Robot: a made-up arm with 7 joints. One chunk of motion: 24 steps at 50 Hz.
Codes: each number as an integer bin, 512 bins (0 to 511) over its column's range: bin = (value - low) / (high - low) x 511, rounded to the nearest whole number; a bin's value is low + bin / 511 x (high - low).
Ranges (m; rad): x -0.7..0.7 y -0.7..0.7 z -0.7..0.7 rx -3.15..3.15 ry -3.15..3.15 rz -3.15..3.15
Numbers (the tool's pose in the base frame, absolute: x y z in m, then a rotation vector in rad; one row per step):
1: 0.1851 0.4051 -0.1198 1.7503 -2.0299 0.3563
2: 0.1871 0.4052 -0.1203 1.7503 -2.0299 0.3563
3: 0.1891 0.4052 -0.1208 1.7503 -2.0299 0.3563
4: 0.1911 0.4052 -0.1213 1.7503 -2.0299 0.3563
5: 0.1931 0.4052 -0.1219 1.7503 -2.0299 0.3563
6: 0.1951 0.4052 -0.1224 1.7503 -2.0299 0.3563
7: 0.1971 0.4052 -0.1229 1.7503 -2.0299 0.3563
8: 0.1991 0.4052 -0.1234 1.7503 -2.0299 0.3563
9: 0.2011 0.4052 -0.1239 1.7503 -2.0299 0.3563
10: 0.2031 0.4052 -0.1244 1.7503 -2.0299 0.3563
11: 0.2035 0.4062 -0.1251 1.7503 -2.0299 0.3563
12: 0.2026 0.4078 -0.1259 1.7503 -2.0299 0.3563
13: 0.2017 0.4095 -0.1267 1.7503 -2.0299 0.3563
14: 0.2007 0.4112 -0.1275 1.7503 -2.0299 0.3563
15: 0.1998 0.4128 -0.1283 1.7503 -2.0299 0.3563
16: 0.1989 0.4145 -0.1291 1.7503 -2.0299 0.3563
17: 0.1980 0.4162 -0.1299 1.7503 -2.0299 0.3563
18: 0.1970 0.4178 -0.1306 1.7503 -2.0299 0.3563
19: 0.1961 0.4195 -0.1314 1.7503 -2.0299 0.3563
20: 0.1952 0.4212 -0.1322 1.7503 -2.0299 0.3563
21: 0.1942 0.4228 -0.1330 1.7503 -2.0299 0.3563
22: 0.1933 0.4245 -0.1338 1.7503 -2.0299 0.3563
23: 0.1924 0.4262 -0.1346 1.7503 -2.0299 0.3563
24: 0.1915 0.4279 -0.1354 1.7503 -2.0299 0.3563
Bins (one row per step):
1: 323 403 212 397 91 284
2: 324 403 212 397 91 284
3: 325 403 211 397 91 284
4: 325 403 211 397 91 284
5: 326 403 211 397 91 284
6: 327 403 211 397 91 284
7: 327 403 211 397 91 284
8: 328 403 210 397 91 284
9: 329 403 210 397 91 284
10: 330 403 210 397 91 284
11: 330 404 210 397 91 284
12: 329 404 210 397 91 284
13: 329 405 209 397 91 284
14: 329 406 209 397 91 284
15: 328 406 209 397 91 284
16: 328 407 208 397 91 284
17: 328 407 208 397 91 284
18: 327 408 208 397 91 284
19: 327 409 208 397 91 284
20: 327 409 207 397 91 284
21: 326 410 207 397 91 284
22: 326 410 207 397 91 284
23: 326 411 206 397 91 284
24: 325 412 206 397 91 284

